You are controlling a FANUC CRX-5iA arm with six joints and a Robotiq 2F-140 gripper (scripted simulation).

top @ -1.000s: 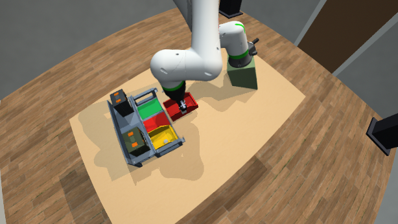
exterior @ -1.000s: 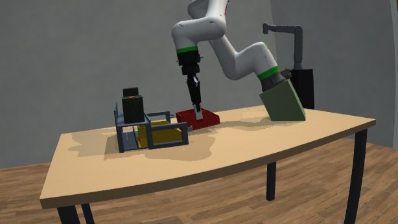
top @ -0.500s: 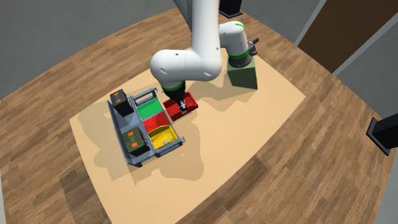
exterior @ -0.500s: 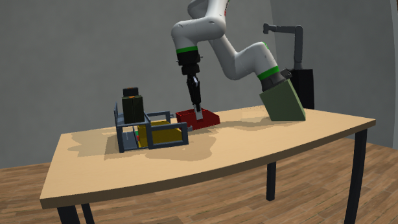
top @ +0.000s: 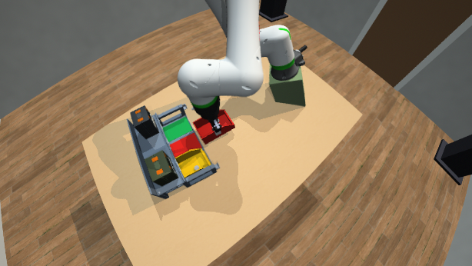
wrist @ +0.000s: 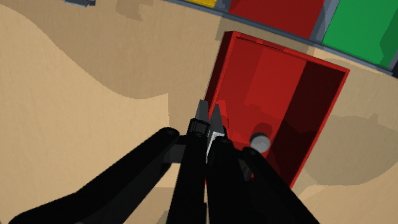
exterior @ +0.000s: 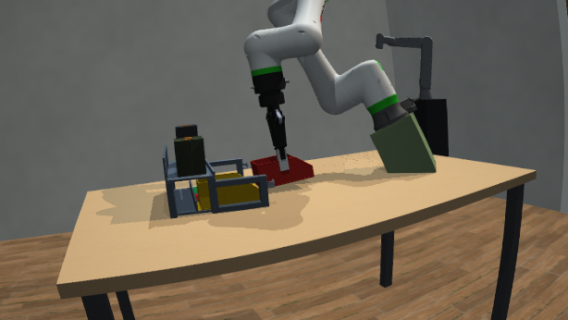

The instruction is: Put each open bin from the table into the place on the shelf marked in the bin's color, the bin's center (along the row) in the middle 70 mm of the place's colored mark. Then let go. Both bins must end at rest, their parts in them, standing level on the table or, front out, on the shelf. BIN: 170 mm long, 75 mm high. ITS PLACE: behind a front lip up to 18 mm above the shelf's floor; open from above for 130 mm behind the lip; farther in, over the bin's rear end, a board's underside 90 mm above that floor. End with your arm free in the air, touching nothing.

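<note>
Right now the red bin is 10 mm behind my hand, 50 mm to the right of it and 40 mm below it. The rest, counted from my hand: yellow bin (190 mm ahead, 50 mm to the left, 60 mm below).
</note>
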